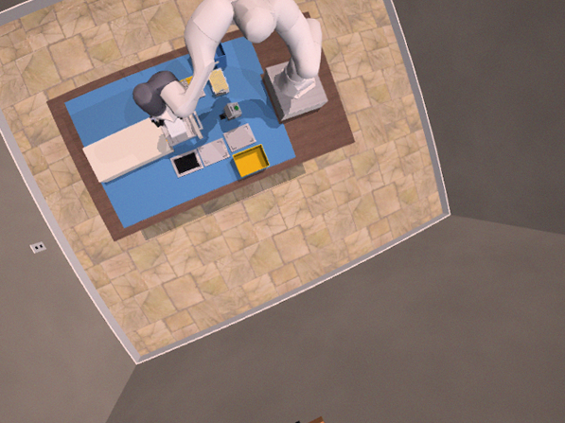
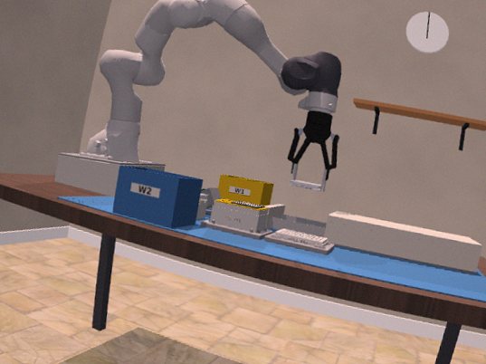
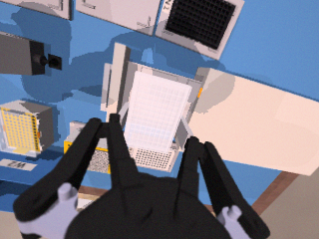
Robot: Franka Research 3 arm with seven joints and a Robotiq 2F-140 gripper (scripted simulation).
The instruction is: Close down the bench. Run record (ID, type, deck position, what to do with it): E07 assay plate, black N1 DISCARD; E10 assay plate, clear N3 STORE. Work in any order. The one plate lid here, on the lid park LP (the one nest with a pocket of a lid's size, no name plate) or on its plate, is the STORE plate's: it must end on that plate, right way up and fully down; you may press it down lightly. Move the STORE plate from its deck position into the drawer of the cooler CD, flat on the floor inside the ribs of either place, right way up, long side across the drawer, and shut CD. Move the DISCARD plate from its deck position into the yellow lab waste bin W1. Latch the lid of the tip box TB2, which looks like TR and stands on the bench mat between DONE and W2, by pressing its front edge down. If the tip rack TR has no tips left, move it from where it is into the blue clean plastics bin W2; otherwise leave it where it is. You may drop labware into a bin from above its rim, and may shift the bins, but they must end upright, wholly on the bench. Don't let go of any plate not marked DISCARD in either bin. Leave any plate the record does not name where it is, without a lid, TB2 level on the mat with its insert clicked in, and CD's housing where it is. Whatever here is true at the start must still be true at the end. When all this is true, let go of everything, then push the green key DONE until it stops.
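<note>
Now: hand 14 cm above the drawer and 4 cm short of it. Also, from my hand: clear plate 19 cm to the right, 15 cm below, 3 cm ahead; white plate lid 1 cm below; cooler CD 17 cm ahead, 13 cm below, 1 cm to the right.
</note>
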